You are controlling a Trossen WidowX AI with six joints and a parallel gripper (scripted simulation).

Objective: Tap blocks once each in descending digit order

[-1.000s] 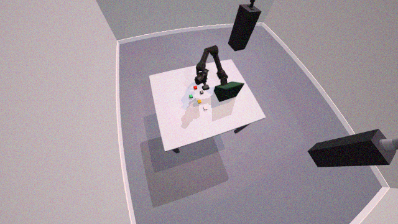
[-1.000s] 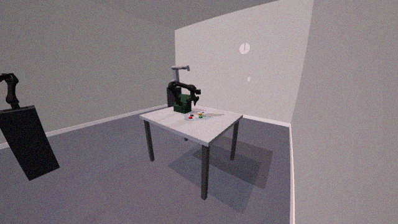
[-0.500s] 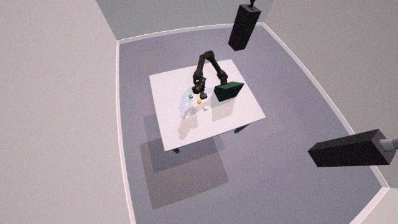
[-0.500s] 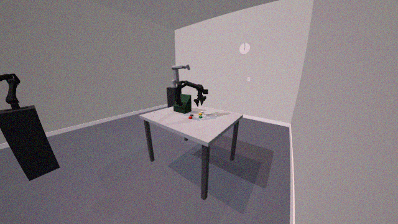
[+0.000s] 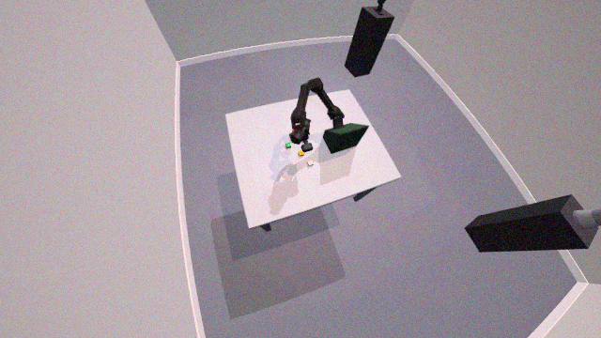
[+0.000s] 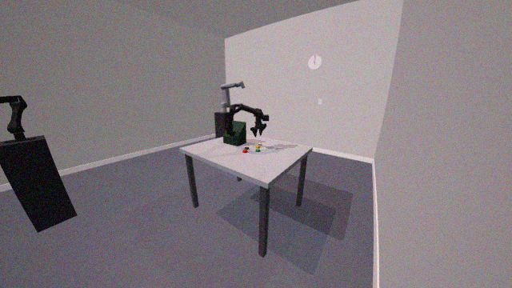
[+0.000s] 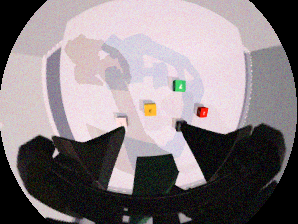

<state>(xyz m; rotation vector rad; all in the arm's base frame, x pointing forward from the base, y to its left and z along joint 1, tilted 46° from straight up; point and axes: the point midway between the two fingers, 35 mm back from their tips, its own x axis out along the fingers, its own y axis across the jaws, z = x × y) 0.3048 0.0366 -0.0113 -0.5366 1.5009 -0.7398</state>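
The dark block is 80 mm behind my gripper tip, 100 mm to the right of it and 110 mm below it. Round my gripper tip: white block 30 mm behind, 90 mm to the left, 110 mm below; then yellow block 110 mm below; then green block 50 mm ahead, 90 mm to the right, 110 mm below.
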